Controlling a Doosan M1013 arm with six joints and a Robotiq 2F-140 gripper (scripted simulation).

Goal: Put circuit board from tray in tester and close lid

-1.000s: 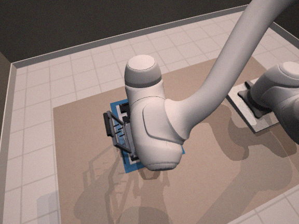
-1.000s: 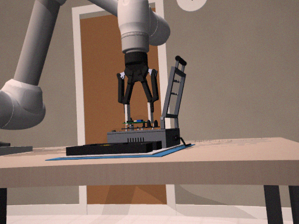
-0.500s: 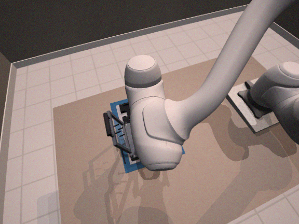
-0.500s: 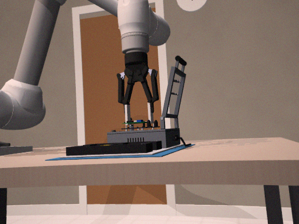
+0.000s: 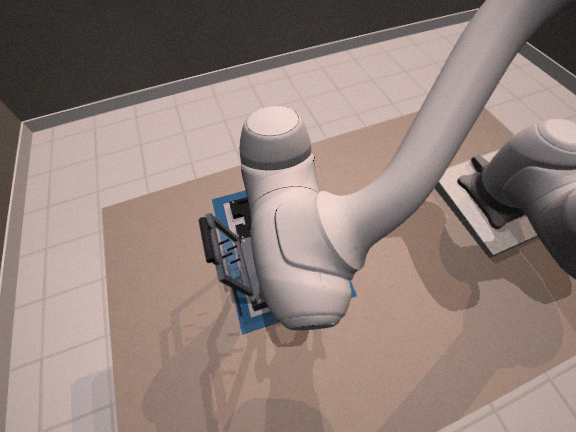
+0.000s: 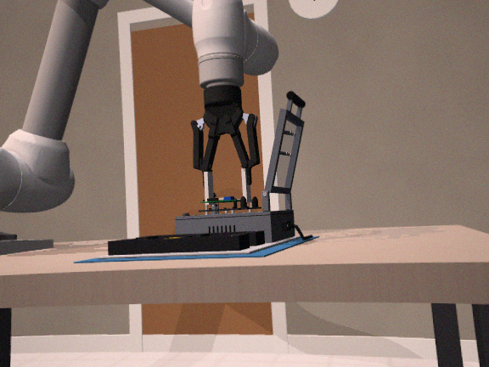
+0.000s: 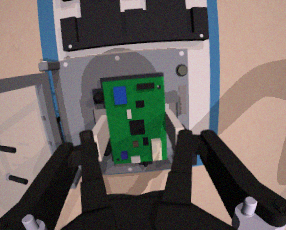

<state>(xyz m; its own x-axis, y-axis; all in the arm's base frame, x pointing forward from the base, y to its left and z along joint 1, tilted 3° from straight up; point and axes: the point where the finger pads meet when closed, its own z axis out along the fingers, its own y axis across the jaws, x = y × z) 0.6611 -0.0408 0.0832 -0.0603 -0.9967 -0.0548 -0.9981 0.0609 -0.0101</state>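
Now: hand 20 mm above the green circuit board. The rest, counted from my hand: latch hook 60 mm behind, 60 mm to the left, 20 mm below; lid 130 mm ahead, 10 mm to the right, 80 mm above.
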